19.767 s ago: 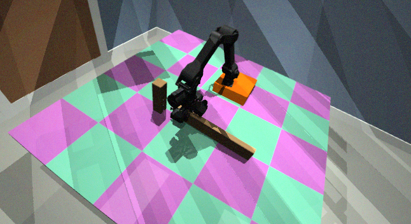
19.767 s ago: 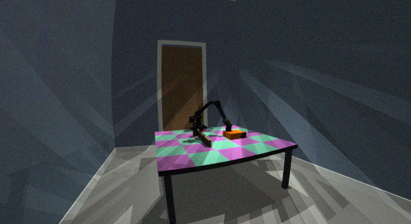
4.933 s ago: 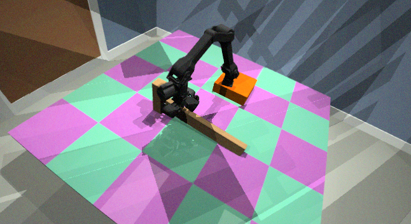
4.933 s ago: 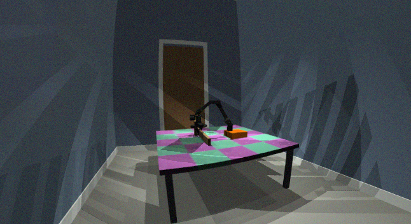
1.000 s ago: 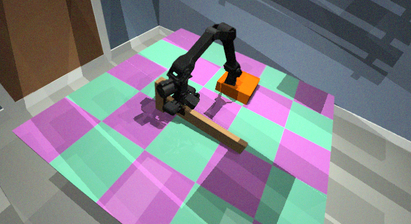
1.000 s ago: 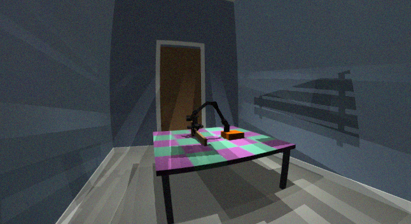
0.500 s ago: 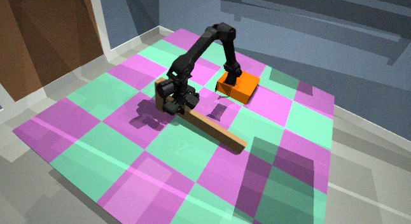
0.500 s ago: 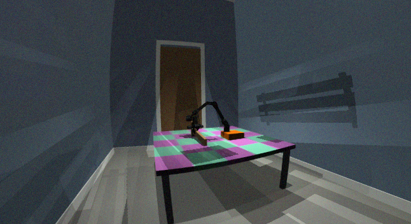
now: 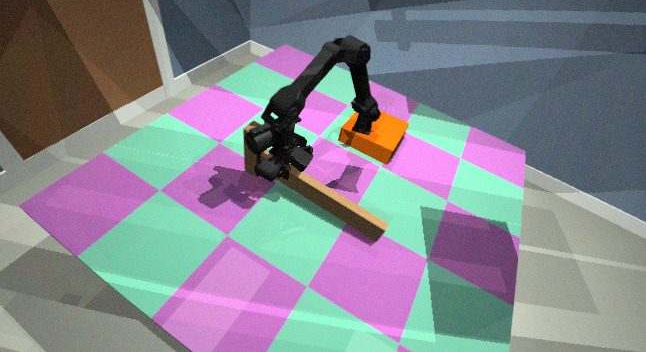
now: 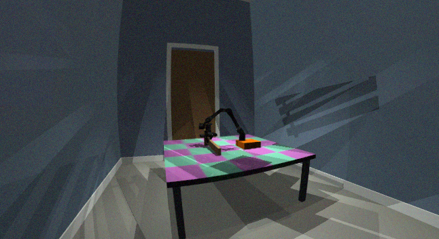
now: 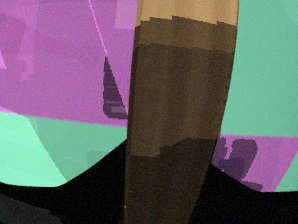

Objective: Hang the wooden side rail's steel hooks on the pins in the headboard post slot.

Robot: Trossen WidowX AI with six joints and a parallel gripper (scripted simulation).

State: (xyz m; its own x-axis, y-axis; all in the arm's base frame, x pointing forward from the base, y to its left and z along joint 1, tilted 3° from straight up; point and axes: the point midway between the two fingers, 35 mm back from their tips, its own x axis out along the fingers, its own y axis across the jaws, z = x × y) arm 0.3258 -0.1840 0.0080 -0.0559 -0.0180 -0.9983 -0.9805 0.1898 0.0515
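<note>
Now: gripper tip 100 mm to the left of the wooden headboard post, 40 mm below it and 20 mm past it.
</note>
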